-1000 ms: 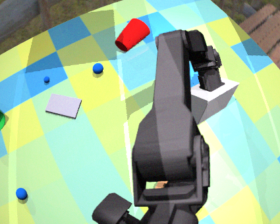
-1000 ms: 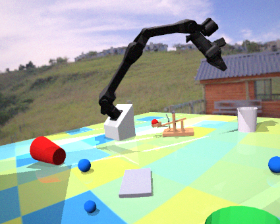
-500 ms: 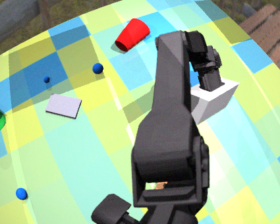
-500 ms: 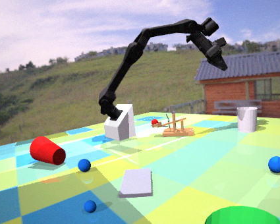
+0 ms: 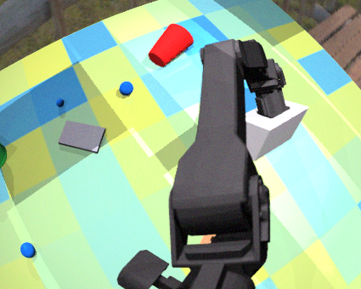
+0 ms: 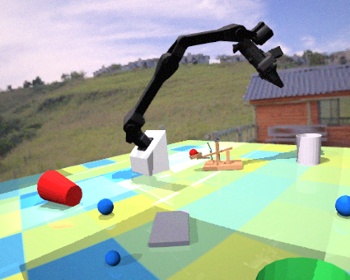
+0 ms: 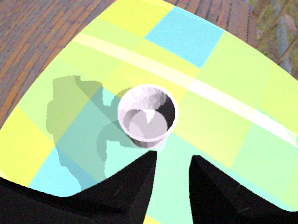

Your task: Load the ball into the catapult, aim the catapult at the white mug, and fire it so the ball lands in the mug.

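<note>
Right now the red ball is 290 mm behind my gripper tip, 180 mm to the right of it and 210 mm below it. From my gripper tip the other things lie so: wooden catapult (240 mm behind, 130 mm to the right, 220 mm below); catapult frame (210 mm behind, 130 mm to the right, 190 mm below); mug (60 mm ahead, 60 mm to the left, 240 mm below).
</note>
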